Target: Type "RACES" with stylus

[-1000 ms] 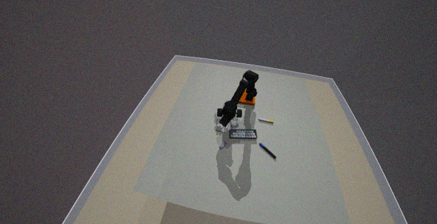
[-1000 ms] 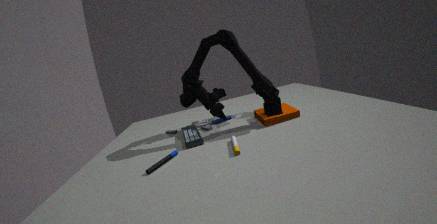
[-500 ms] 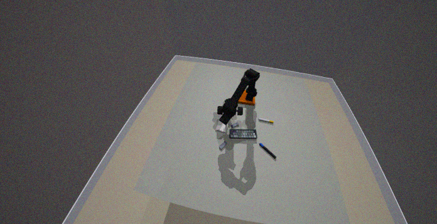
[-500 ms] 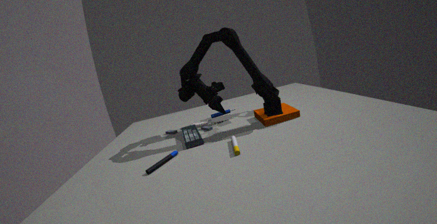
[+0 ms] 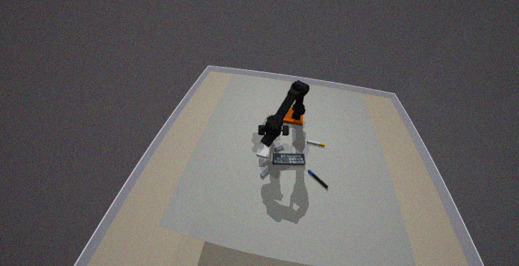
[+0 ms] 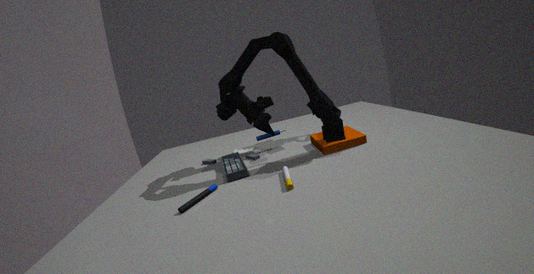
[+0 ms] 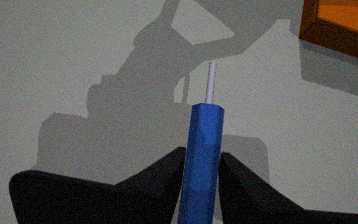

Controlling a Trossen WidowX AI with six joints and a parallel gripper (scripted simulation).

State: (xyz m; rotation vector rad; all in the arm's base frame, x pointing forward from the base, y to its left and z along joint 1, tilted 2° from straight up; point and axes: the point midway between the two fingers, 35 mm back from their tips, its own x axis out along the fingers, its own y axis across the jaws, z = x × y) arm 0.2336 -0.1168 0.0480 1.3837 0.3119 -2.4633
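The blue stylus is 1 cm behind my gripper tip and 1 cm to the right of it. Also, from my gripper tip: grey block (26 cm ahead, 5 cm to the left, 5 cm below); white-and-yellow marker (5 cm behind, 32 cm to the left, 5 cm below); white pad (13 cm ahead, 1 cm to the right, 5 cm below).
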